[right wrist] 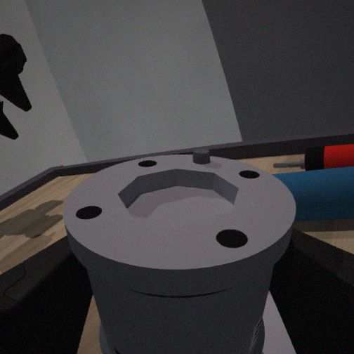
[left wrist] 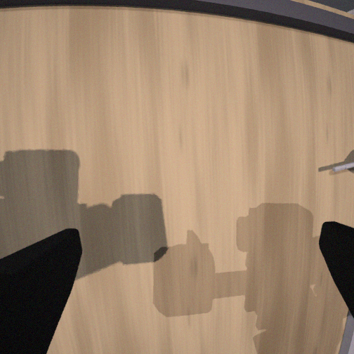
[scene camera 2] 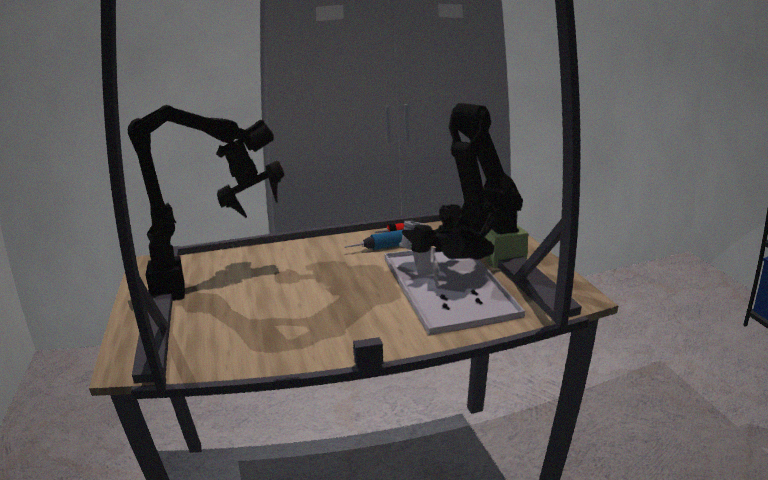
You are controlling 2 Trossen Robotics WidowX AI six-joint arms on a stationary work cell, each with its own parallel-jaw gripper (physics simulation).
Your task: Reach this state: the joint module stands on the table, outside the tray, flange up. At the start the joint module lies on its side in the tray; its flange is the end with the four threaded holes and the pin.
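Places are measured from the left arm's base along level axes (x down, y ahead, z right), in millimetres.
Pixels of known places: left gripper, fingertip midpoint: (scene camera 2: 261,209); right gripper, fingertip midpoint: (scene camera 2: 409,231); left arm's base, origin of the base link: (scene camera 2: 162,264); right arm's base, origin of the base link: (scene camera 2: 504,229).
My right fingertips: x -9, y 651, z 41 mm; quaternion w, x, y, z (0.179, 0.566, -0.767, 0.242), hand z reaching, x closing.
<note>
Ahead of a thing's pixels: the offset from my right fingertips to its middle.
The grey joint module @[dx +49, dy -2, dz +123 mm] (scene camera 2: 423,260) (right wrist: 180,310) is held flange up, looking slightly tilted, low over the far left part of the tray @[dx +81, dy +43, dz +156 mm] (scene camera 2: 464,318) (right wrist: 281,330). Its four holes and pin face up in the right wrist view. I cannot tell whether its base touches the tray. My right gripper (scene camera 2: 421,240) (right wrist: 177,231) is shut on the module's body below the flange; its fingertips are hidden behind the module in the right wrist view. My left gripper (scene camera 2: 261,209) (left wrist: 202,238) is open and empty, high above the left half of the table.
A blue tool @[dx +69, dy -16, dz -141 mm] (scene camera 2: 386,240) (right wrist: 325,197) and a red tool (scene camera 2: 395,227) (right wrist: 340,156) lie beyond the tray, close to the module. Several dark screws @[dx +80, dy -10, dz +267 mm] (scene camera 2: 445,306) lie in the tray. A green block @[dx +48, dy +241, dz +57 mm] (scene camera 2: 509,247) stands right of the tray. Frame posts rise at both table sides.
</note>
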